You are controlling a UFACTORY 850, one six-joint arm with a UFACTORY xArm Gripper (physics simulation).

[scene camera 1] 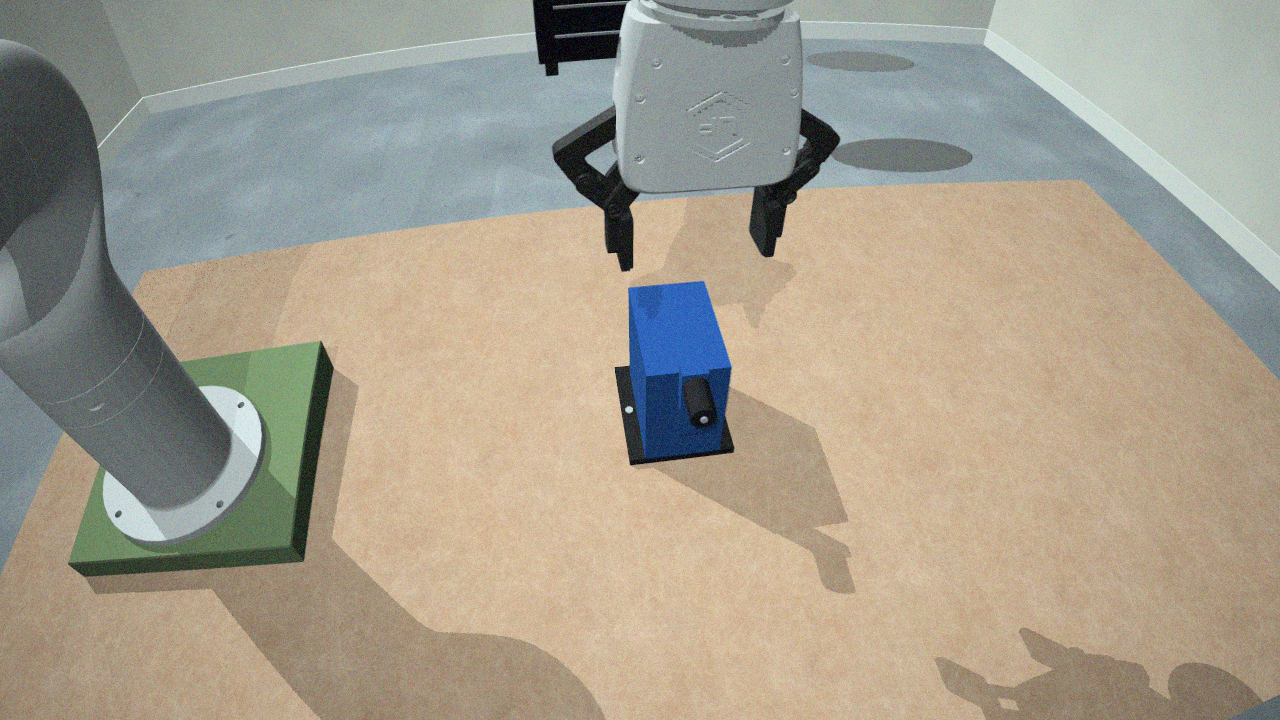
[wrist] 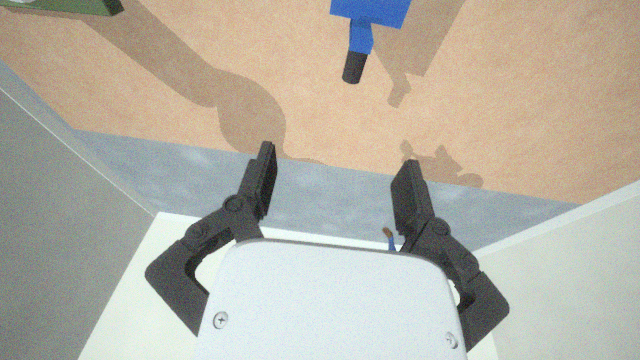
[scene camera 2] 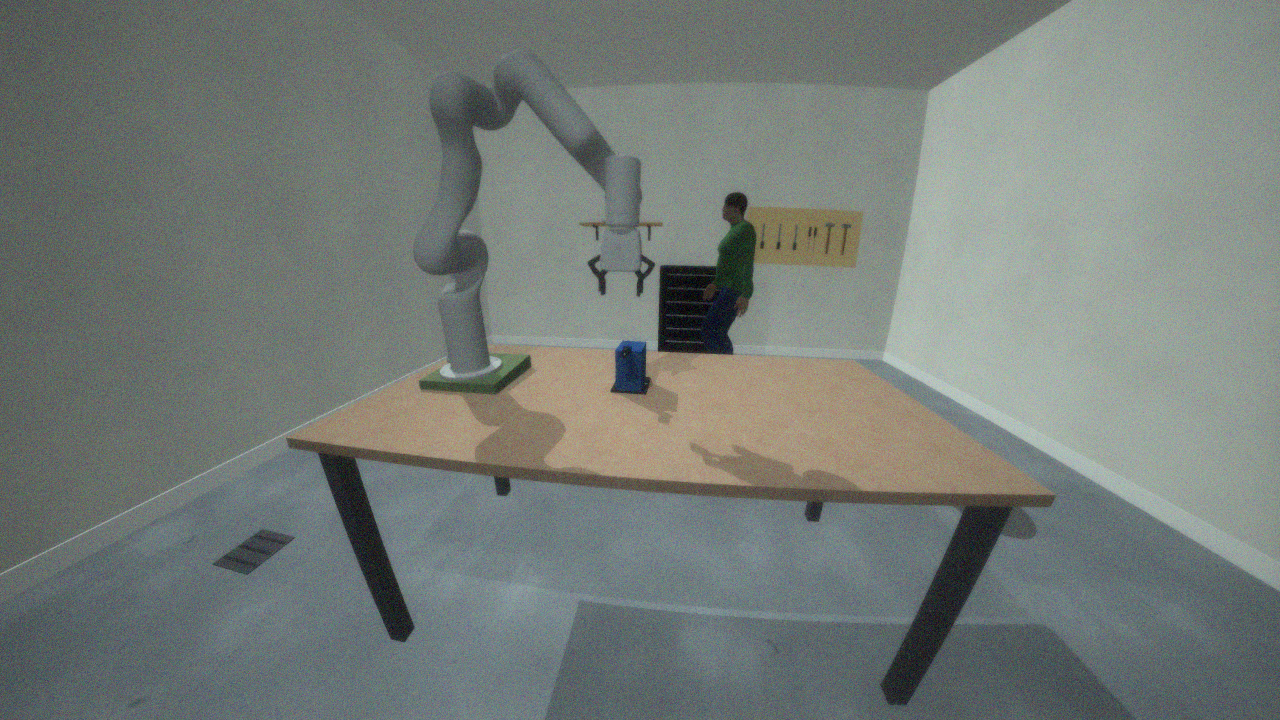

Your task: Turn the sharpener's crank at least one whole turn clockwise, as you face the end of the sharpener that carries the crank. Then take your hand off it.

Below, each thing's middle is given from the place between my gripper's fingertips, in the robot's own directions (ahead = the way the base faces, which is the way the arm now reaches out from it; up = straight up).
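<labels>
Counted from my hand: black crank handle (scene camera 1: 698,397), 15 cm below, 1 cm ahead; blue sharpener (scene camera 1: 670,325), 21 cm below, 7 cm to the left, 2 cm ahead.
</labels>
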